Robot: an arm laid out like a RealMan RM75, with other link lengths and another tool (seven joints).
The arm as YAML. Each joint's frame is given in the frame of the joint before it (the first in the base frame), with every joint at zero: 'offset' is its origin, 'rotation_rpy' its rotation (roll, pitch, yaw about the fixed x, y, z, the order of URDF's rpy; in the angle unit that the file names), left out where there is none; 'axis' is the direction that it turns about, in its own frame. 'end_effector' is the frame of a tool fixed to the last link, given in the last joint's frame.
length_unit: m
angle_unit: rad
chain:
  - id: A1
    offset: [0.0, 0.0, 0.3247]
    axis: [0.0, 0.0, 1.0]
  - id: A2
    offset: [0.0, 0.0, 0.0]
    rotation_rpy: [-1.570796, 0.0, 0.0]
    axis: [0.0, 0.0, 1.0]
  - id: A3
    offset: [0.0, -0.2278, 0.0]
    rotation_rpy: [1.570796, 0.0, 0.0]
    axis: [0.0, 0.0, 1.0]
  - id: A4
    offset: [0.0, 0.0, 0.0]
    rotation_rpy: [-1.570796, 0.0, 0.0]
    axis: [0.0, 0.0, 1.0]
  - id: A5
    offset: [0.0, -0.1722, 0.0]
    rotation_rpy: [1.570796, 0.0, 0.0]
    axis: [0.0, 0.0, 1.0]
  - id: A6
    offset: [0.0, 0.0, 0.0]
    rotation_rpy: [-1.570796, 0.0, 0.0]
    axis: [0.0, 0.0, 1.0]
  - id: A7
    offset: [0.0, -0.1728, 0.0]
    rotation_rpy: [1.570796, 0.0, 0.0]
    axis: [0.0, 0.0, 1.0]
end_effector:
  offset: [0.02, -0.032, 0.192]
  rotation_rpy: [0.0, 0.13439, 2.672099]
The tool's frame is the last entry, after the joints.
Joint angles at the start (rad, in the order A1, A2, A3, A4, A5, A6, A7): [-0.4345, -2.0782, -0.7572, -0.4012, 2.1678, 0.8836, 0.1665]
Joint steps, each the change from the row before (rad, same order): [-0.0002, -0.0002, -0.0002, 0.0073, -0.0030, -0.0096, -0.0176]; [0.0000, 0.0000, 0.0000, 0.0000, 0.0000, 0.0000, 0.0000]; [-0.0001, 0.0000, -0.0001, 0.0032, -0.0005, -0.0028, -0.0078]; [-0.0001, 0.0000, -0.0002, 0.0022, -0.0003, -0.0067, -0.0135]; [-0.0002, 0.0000, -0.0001, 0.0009, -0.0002, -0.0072, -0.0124]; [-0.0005, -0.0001, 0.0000, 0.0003, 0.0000, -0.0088, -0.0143]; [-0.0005, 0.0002, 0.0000, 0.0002, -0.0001, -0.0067, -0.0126]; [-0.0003, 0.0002, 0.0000, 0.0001, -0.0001, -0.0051, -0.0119]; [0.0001, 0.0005, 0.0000, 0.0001, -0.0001, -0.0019, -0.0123]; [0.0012, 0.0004, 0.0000, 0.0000, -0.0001, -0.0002, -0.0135]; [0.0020, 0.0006, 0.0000, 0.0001, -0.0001, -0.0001, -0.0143]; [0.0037, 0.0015, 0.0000, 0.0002, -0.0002, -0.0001, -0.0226]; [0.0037, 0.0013, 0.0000, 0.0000, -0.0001, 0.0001, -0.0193]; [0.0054, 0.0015, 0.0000, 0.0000, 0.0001, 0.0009, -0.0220]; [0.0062, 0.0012, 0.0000, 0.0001, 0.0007, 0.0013, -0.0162]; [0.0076, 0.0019, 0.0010, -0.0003, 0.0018, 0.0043, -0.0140]
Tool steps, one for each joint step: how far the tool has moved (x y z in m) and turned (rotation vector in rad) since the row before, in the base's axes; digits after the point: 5 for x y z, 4 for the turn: [-0.00659, -0.00031, -0.00166, -0.0064, -0.0111, 0.0168]; [0.00000, 0.00000, 0.00000, 0.0000, 0.0000, 0.0000]; [-0.00238, -0.00014, -0.00046, -0.0021, -0.0047, 0.0059]; [-0.00314, -0.00021, -0.00156, -0.0051, -0.0102, 0.0092]; [-0.00261, -0.00019, -0.00181, -0.0055, -0.0100, 0.0084]; [-0.00260, -0.00019, -0.00239, -0.0068, -0.0119, 0.0091]; [-0.00206, -0.00010, -0.00169, -0.0050, -0.0106, 0.0074]; [-0.00170, -0.00010, -0.00127, -0.0038, -0.0103, 0.0063]; [-0.00119, -0.00005, -0.00031, -0.0014, -0.0110, 0.0047]; [-0.00132, -0.00029, 0.00006, -0.0002, -0.0127, 0.0049]; [-0.00185, -0.00049, 0.00018, -0.0001, -0.0132, 0.0059]; [-0.00336, -0.00086, 0.00055, 0.0003, -0.0204, 0.0099]; [-0.00302, -0.00089, 0.00049, 0.0004, -0.0175, 0.0087]; [-0.00382, -0.00133, 0.00072, 0.0010, -0.0200, 0.0104]; [-0.00375, -0.00160, 0.00062, 0.0010, -0.0144, 0.0091]; [-0.00326, -0.00189, 0.00118, 0.0021, -0.0115, 0.0064]
